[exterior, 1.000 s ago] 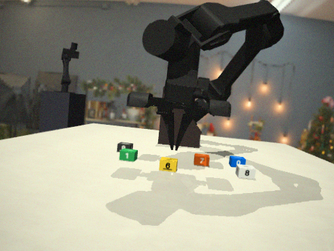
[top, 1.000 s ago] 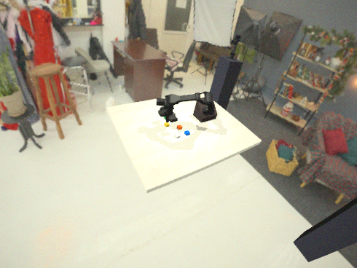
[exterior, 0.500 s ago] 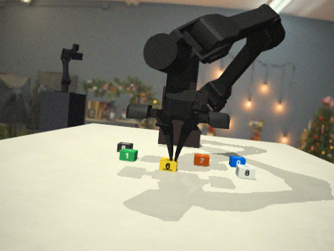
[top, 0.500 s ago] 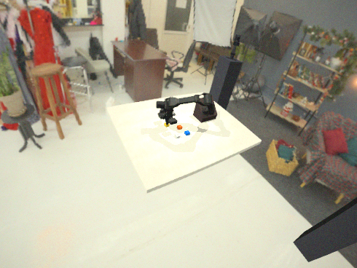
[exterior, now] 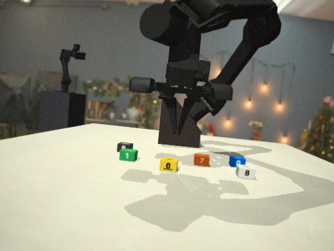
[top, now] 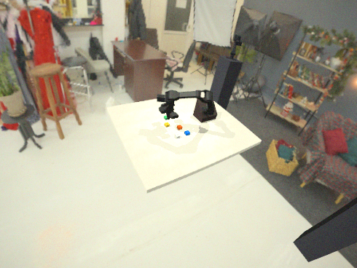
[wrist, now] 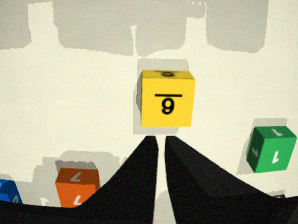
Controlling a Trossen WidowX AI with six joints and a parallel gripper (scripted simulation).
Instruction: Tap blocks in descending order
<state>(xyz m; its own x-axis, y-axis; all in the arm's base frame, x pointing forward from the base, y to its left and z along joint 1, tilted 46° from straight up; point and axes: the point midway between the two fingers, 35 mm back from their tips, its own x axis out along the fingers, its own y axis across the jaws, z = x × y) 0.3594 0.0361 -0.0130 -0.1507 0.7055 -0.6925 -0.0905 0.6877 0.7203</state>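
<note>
My gripper tip is 10 mm to the left of the yellow 6 block and 60 mm above it. Round my gripper tip: orange 7 block (90 mm behind, 50 mm to the left, 60 mm below); then white 8 block (30 mm behind, 140 mm to the left, 60 mm below); then green 1 block (30 mm behind, 100 mm to the right, 60 mm below).
</note>
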